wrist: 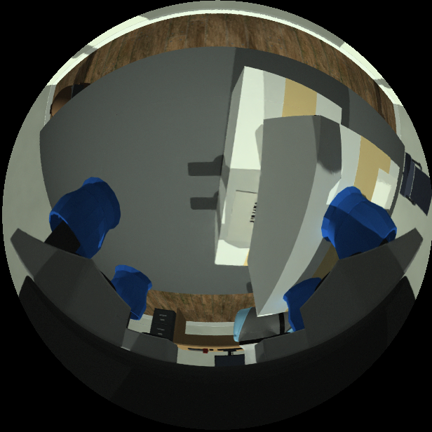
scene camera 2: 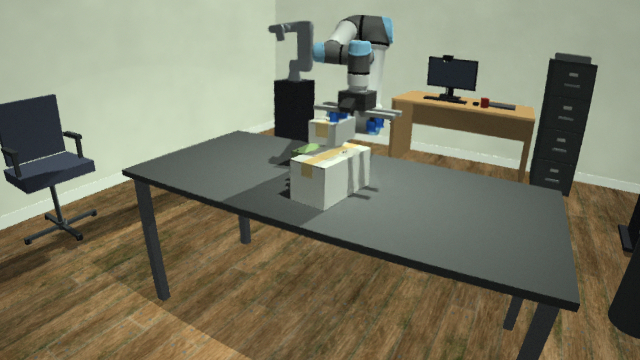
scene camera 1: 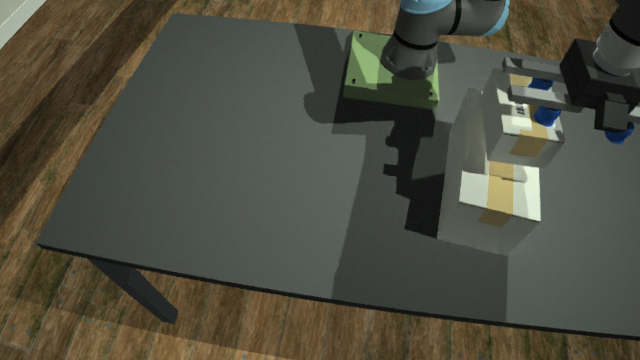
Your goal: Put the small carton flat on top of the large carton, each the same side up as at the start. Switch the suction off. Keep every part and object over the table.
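Scene camera 1 takes in the suction head [scene camera 1: 544,116] together with a small carton [scene camera 1: 512,135] and a large carton [scene camera 1: 492,206]. In the wrist view the suction head [wrist: 351,223] appears again, as do the small carton [wrist: 306,160] and the large carton [wrist: 257,95]. Scene camera 2 shows the small carton [scene camera 2: 320,131] and the large carton [scene camera 2: 320,178].
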